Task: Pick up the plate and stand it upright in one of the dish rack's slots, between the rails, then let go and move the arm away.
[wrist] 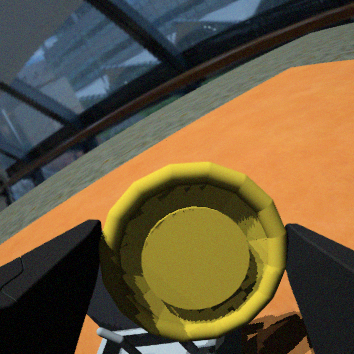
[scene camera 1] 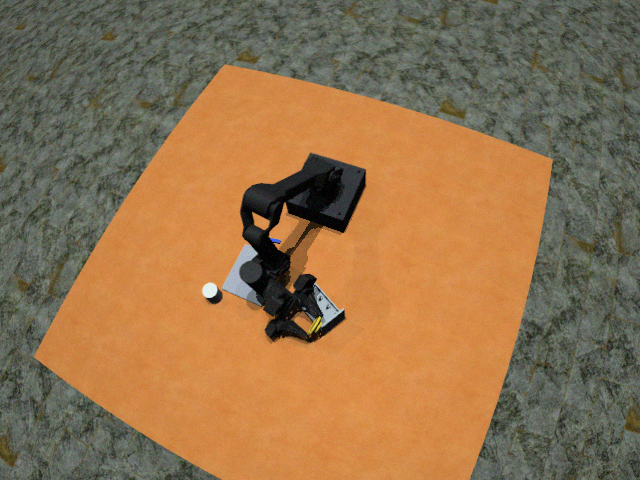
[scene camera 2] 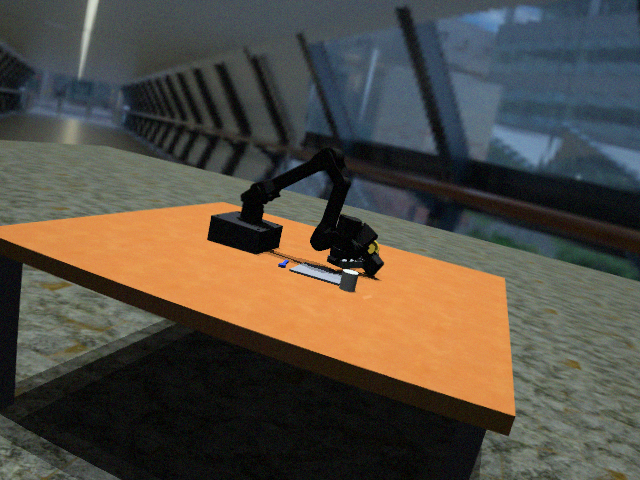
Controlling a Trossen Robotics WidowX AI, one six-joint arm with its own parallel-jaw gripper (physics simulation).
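The yellow plate [scene camera 1: 314,326] [scene camera 2: 372,248] [wrist: 194,253] stands upright on its edge between my two black fingers. My gripper [scene camera 1: 309,318] [scene camera 2: 367,257] [wrist: 194,235] is shut on the plate's rim from both sides. It holds the plate low over the dish rack [scene camera 1: 329,305], a grey tray with dark walls. In the wrist view the plate's lower edge reaches down to the rack's white rails [wrist: 110,335]. Whether the plate touches the rails I cannot tell. In scene camera 2 the rack is hidden behind the gripper.
A grey flat slab [scene camera 1: 236,278] [scene camera 2: 313,271] lies beside the rack under the arm. A white cup [scene camera 1: 210,290] [scene camera 2: 349,280] stands by its corner. A small blue object [scene camera 1: 275,241] [scene camera 2: 284,263] lies near the black robot base [scene camera 1: 332,195] [scene camera 2: 244,231]. All stand on the orange table [scene camera 1: 423,248].
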